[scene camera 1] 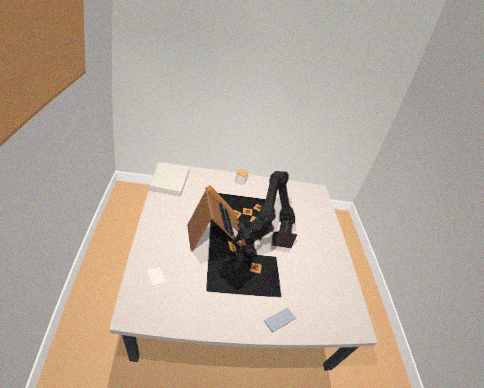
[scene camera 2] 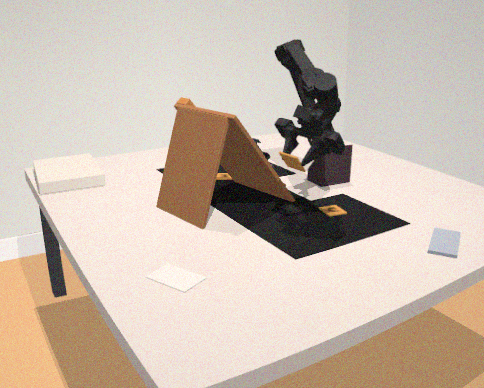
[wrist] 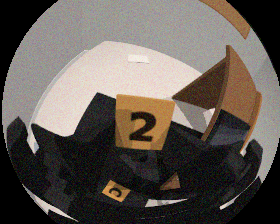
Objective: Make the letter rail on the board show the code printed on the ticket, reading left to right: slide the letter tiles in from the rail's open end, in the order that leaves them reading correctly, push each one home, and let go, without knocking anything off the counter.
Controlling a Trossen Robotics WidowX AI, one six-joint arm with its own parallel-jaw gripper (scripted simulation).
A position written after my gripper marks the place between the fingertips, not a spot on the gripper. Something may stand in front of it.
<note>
I see my gripper (scene camera 2: 292,162), a blue-grey card (scene camera 2: 445,242), a brown board (scene camera 2: 202,139) and a black mat (scene camera 2: 299,228).
My gripper also shows in the wrist view (wrist: 142,126). The brown board also shows in scene camera 1 (scene camera 1: 212,206) and in the wrist view (wrist: 227,87). The black mat shows as well in scene camera 1 (scene camera 1: 228,272).
</note>
